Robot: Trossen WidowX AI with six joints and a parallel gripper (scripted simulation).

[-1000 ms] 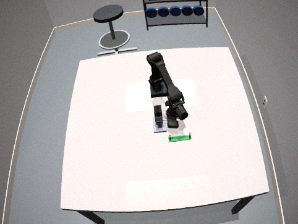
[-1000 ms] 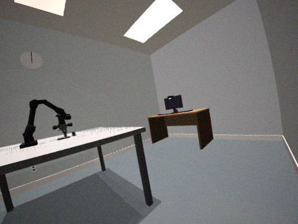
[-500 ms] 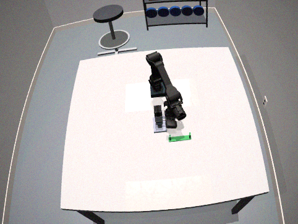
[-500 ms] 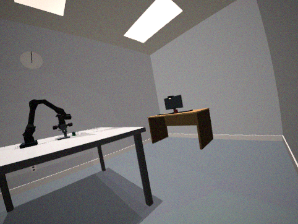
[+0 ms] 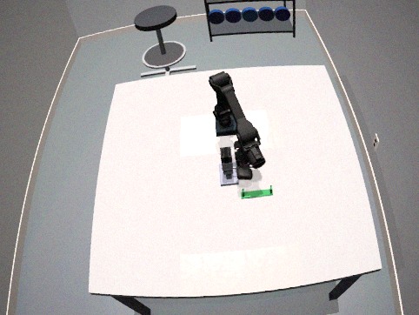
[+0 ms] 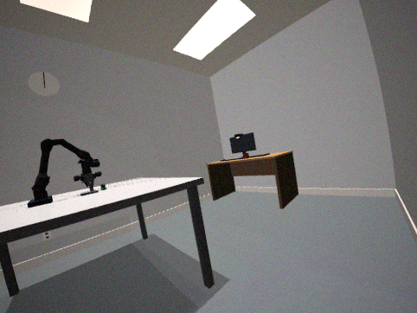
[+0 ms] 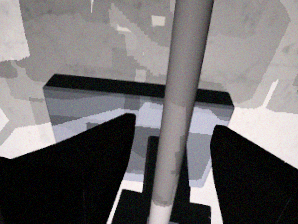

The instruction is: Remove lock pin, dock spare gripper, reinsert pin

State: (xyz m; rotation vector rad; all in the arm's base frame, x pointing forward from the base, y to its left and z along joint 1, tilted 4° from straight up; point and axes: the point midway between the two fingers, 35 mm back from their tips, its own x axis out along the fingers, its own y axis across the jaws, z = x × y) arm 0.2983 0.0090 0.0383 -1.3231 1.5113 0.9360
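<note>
Right now the mount is 4 cm to the right of my gripper tip and 2 cm behind it. Round my gripper tip: spare gripper 8 cm above, 5 cm to the right, 1 cm behind; green cradle 10 cm ahead, 6 cm to the left, 2 cm below.
</note>
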